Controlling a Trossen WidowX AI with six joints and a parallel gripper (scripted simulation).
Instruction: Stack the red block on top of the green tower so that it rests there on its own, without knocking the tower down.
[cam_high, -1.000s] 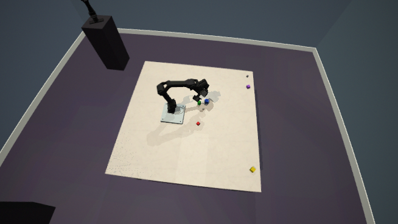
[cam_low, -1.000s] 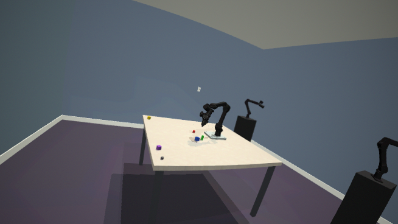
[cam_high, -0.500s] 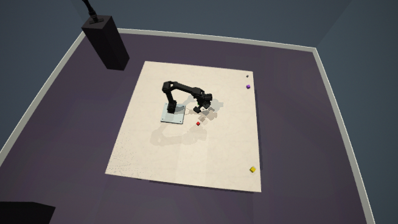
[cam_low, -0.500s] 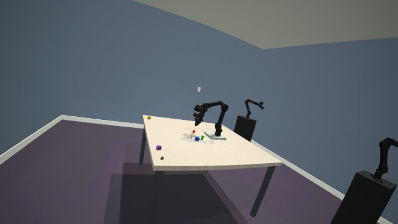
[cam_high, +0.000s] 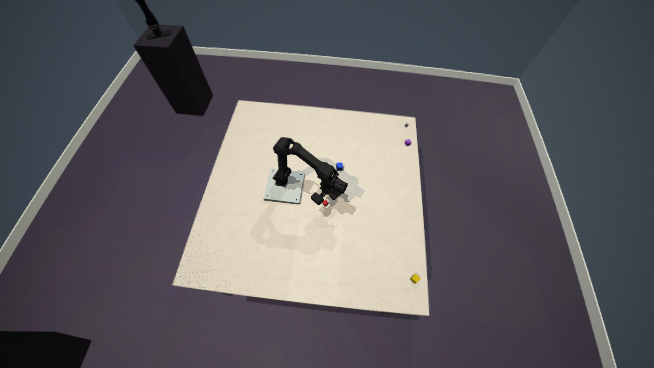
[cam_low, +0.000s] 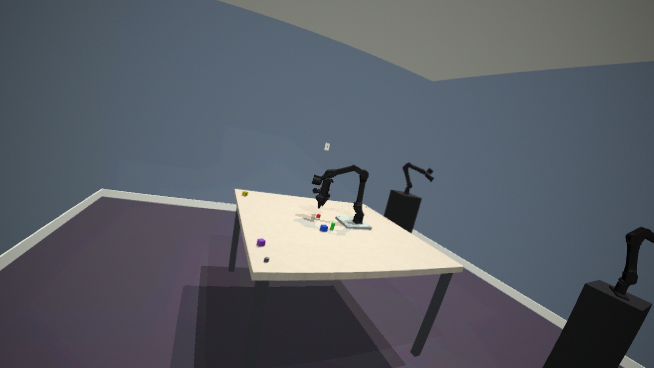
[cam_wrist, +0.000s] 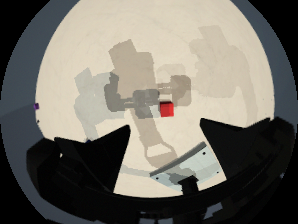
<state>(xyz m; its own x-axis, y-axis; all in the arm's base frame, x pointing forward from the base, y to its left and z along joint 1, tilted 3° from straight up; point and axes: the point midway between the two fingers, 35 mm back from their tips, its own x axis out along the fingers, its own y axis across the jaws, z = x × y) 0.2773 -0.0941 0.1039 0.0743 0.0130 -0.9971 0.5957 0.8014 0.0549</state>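
Right now the red block is 70 mm below my gripper tip and 10 mm to the right of it. The rest, counted from my gripper tip: yellow block (510 mm ahead, 370 mm to the right, 70 mm below); purple block (510 mm to the left, 490 mm ahead, 70 mm below); blue block (250 mm to the left, 60 mm below, 50 mm ahead).
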